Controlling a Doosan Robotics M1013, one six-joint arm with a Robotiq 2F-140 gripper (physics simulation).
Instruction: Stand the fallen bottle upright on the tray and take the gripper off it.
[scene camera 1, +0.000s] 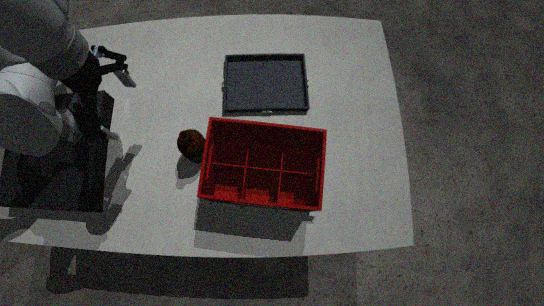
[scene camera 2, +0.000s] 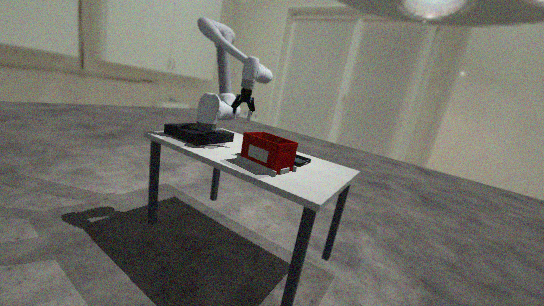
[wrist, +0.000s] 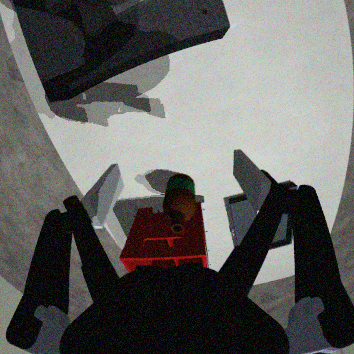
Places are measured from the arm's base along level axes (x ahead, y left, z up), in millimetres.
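Pixels of known places: gripper, fingertip midpoint: (scene camera 1: 121, 110) (scene camera 2: 241, 119) (wrist: 175, 168); arm's base, link origin: (scene camera 1: 54, 136) (scene camera 2: 206, 129).
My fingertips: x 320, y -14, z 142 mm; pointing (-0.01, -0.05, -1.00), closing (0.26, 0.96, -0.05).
Ahead of a thing's pixels: the offset from my fingertips to its middle. Level surfaces: height alone.
The brown bottle @(dx +141, dy -59, dz -134 mm) (scene camera 1: 191, 145) (wrist: 180, 200) with a green band is off the tray, beside the left end of the red crate. Its neck points toward the wrist camera; its exact tilt, and whether it touches the crate, I cannot tell. It does not show in scene camera 2. The dark grey tray (scene camera 1: 265, 82) (scene camera 2: 303, 160) (wrist: 240, 220) lies flat behind the crate, with no bottle on it. My gripper (scene camera 1: 119, 105) (scene camera 2: 242, 115) (wrist: 175, 168) is wide open and empty, raised above the table near the arm's base, apart from the bottle.
The red divided crate @(dx +324, dy -146, dz -124 mm) (scene camera 1: 262, 205) (scene camera 2: 269, 150) (wrist: 200, 235) stands between the bottle and the table's right part, close to the tray. The arm's black base block (scene camera 1: 107, 112) (scene camera 2: 192, 134) (wrist: 135, 55) is at the left end of the white table @(dz -212 mm) (scene camera 1: 350, 200) (scene camera 2: 325, 182) (wrist: 280, 75).
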